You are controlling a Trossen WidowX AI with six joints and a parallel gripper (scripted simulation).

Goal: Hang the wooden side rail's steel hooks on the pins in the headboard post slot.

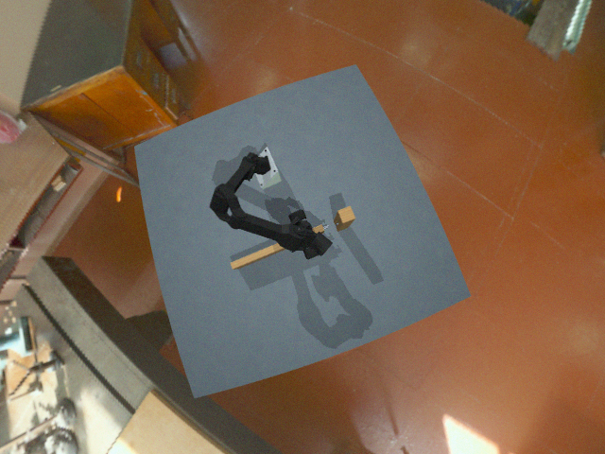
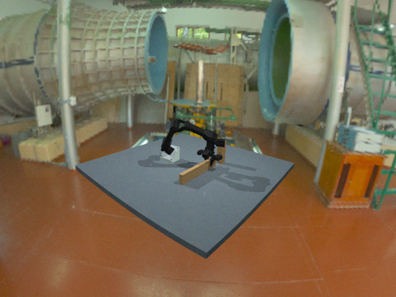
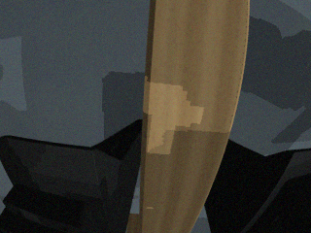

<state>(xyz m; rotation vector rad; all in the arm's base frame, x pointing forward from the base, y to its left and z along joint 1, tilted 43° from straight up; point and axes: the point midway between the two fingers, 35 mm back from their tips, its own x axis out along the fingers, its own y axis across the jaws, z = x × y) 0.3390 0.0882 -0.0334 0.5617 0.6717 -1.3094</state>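
Now: gripper tip 2 cm past the wooden headboard post, 16 cm to the right of it and 5 cm below it.
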